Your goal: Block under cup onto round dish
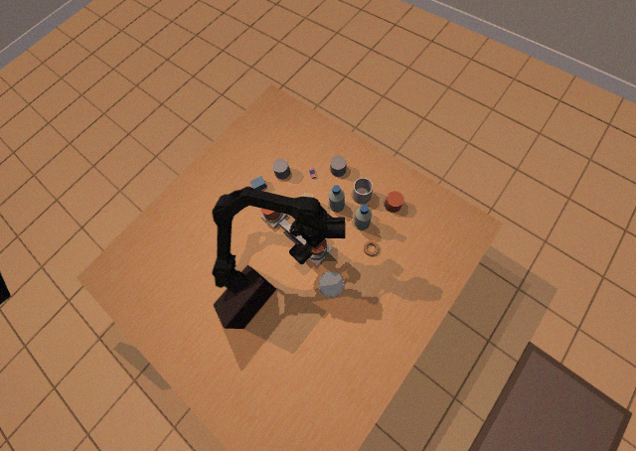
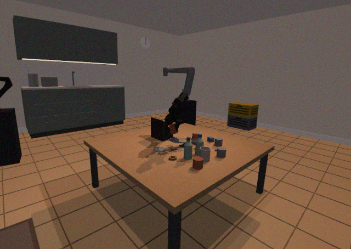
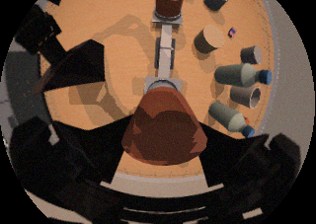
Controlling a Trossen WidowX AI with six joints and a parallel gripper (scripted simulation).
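Right now the grey block is 10 mm to the left of my gripper tip and 80 mm below it. From my gripper tip the other things lie so: grey balance 10 mm behind, 140 mm to the left, 130 mm below; pale cup 320 mm ahead, 70 mm to the left, 130 mm below; pale blue round dish 40 mm behind, 120 mm to the right, 170 mm below.
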